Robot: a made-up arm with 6 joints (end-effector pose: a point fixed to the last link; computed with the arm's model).
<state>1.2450 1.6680 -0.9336 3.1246 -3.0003 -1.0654</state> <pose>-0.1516 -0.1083 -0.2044 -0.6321 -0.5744 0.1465 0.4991</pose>
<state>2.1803 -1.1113 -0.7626 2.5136 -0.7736 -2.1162</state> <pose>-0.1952 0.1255 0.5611 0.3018 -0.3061 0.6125 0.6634</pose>
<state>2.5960 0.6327 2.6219 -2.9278 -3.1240 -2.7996</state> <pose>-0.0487 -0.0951 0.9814 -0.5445 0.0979 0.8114 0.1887</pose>
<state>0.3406 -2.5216 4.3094 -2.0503 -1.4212 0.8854</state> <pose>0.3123 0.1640 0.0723 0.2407 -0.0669 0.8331 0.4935</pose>
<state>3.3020 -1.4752 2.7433 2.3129 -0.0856 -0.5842</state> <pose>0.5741 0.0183 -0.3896 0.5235 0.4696 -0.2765 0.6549</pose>
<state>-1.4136 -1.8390 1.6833 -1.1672 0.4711 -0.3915</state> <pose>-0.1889 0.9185 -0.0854 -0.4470 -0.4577 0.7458 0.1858</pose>
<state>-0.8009 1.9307 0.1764 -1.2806 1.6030 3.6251</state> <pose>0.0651 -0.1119 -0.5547 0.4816 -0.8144 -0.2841 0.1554</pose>
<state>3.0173 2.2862 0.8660 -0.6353 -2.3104 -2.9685</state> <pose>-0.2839 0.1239 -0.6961 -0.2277 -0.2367 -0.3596 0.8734</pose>
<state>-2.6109 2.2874 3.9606 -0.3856 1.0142 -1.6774</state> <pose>-0.2680 -0.0401 0.4976 -0.4974 -0.4311 0.1850 0.7297</pose>
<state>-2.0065 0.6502 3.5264 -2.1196 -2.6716 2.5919</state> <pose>0.1916 0.2769 0.6703 0.6363 -0.4116 -0.5692 0.3189</pose>
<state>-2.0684 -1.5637 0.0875 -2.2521 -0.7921 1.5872</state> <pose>0.2147 0.2514 0.7404 -0.6595 -0.3198 -0.1862 0.6543</pose>
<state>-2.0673 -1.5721 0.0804 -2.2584 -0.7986 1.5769</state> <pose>0.2155 0.2525 0.7374 -0.6564 -0.3208 -0.1794 0.6588</pose>
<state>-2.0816 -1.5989 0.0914 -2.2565 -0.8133 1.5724</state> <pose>0.2299 0.2690 0.7287 -0.6723 -0.3079 -0.1680 0.6519</pose>
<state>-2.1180 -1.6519 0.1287 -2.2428 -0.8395 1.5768</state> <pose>0.2657 0.3057 0.7086 -0.7135 -0.2736 -0.1495 0.6275</pose>
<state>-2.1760 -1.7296 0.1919 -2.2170 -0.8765 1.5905</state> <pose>0.3260 0.3559 0.6698 -0.7741 -0.2151 -0.1236 0.5824</pose>
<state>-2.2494 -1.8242 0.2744 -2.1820 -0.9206 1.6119</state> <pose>0.4071 0.4053 0.6067 -0.8398 -0.1363 -0.0904 0.5177</pose>
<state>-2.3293 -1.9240 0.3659 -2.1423 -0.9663 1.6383</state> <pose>0.4973 0.4390 0.5215 -0.8955 -0.0472 -0.0519 0.4396</pose>
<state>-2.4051 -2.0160 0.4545 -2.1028 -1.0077 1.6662</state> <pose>0.5798 0.4510 0.4265 -0.9325 0.0380 -0.0125 0.3589</pose>
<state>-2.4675 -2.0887 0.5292 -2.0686 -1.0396 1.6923</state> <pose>0.6420 0.4463 0.3403 -0.9514 0.1063 0.0220 0.2882</pose>
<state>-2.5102 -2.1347 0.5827 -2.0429 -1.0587 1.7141</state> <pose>0.6803 0.4361 0.2789 -0.9587 0.1505 0.0461 0.2368</pose>
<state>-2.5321 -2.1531 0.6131 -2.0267 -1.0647 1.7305</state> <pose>0.6985 0.4291 0.2492 -0.9615 0.1709 0.0570 0.2076</pose>
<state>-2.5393 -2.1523 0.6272 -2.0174 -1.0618 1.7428</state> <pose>0.7044 0.4271 0.2430 -0.9634 0.1753 0.0581 0.1945</pose>
